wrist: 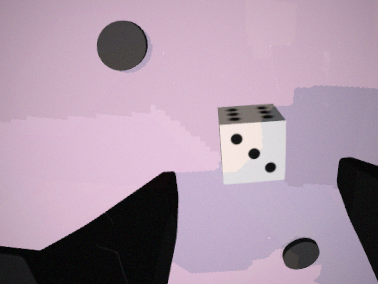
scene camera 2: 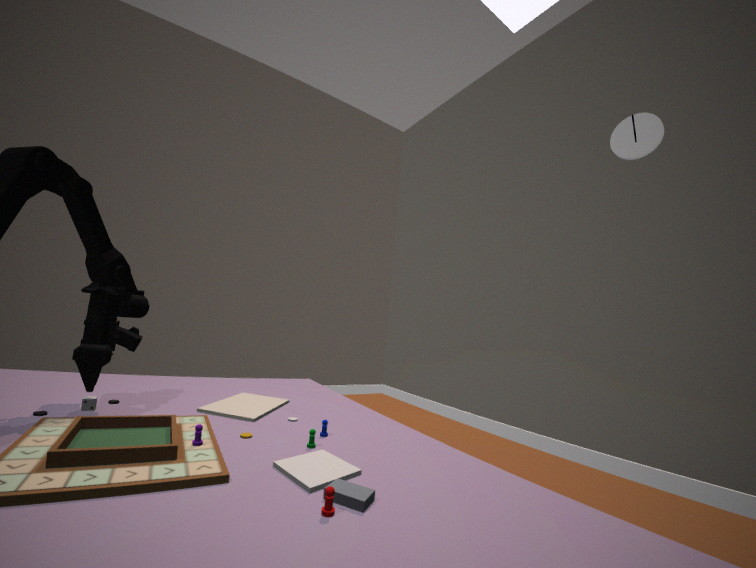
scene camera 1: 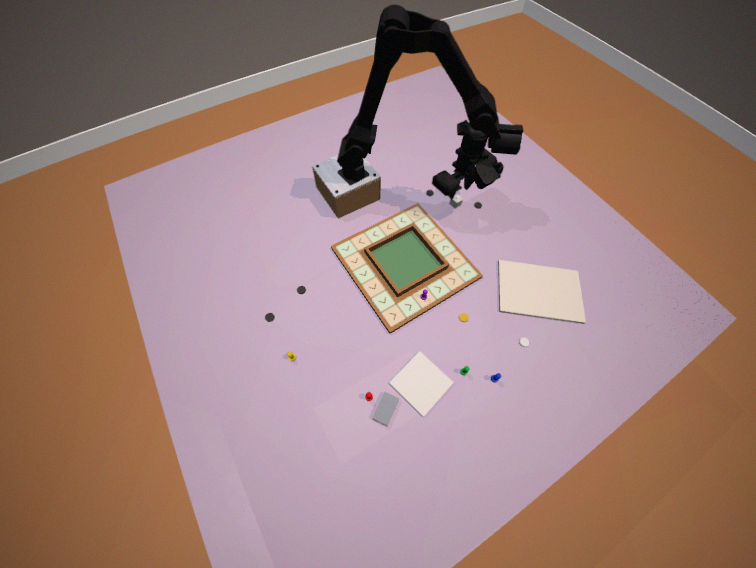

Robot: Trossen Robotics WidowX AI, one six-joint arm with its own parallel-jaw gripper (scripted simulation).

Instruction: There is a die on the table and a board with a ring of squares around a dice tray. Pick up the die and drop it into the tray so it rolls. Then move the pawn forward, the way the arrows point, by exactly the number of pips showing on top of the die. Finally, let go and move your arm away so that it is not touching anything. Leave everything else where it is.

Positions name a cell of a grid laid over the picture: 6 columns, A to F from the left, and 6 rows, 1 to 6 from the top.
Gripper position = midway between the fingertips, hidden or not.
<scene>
My gripper (scene camera 2: A5) is open and holds nothing. Further things: a white die (wrist: E3), a grey block (scene camera 2: C6) and a black disc (wrist: B1).
My gripper is seen too in the wrist view (wrist: E4) and in scene camera 1 (scene camera 1: D3). The wrist view does not show the grey block: it is out of frame.
</scene>
